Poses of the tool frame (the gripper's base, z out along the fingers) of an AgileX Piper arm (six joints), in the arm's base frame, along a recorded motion.
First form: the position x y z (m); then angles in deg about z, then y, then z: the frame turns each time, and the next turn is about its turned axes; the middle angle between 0 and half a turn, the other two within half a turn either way.
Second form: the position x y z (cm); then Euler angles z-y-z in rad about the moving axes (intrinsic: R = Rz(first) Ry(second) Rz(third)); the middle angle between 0 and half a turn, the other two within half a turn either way. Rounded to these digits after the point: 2 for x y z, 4 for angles.
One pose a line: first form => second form
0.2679 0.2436 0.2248 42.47 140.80 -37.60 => 26.79 24.36 22.48 0.7412 2.4574 -0.6562
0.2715 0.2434 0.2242 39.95 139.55 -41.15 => 27.15 24.34 22.42 0.6973 2.4356 -0.7182
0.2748 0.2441 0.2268 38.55 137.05 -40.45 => 27.48 24.41 22.68 0.6728 2.3920 -0.7060
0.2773 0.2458 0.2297 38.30 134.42 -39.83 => 27.73 24.58 22.97 0.6685 2.3461 -0.6952
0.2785 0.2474 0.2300 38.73 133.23 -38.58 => 27.85 24.74 23.00 0.6760 2.3253 -0.6733
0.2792 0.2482 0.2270 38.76 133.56 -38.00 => 27.92 24.82 22.70 0.6765 2.3311 -0.6632
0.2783 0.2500 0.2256 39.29 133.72 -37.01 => 27.83 25.00 22.56 0.6857 2.3339 -0.6459
